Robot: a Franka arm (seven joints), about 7 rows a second.
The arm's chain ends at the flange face. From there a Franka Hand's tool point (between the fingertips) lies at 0.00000 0.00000 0.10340 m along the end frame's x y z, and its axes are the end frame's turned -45 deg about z.
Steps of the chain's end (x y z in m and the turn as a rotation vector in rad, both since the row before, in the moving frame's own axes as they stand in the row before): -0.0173, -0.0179, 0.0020, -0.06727, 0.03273, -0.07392; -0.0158, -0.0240, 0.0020, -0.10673, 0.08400, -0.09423; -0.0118, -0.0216, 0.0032, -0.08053, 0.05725, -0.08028; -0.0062, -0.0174, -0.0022, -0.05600, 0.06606, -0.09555
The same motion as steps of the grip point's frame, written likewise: -0.0018, -0.0175, 0.0017, -0.07071, -0.02442, -0.07392; 0.0048, -0.0142, 0.0010, -0.13487, -0.01607, -0.09423; 0.0056, -0.0135, 0.0027, -0.09743, -0.01646, -0.08028; 0.0091, -0.0078, -0.0026, -0.08631, 0.00711, -0.09555
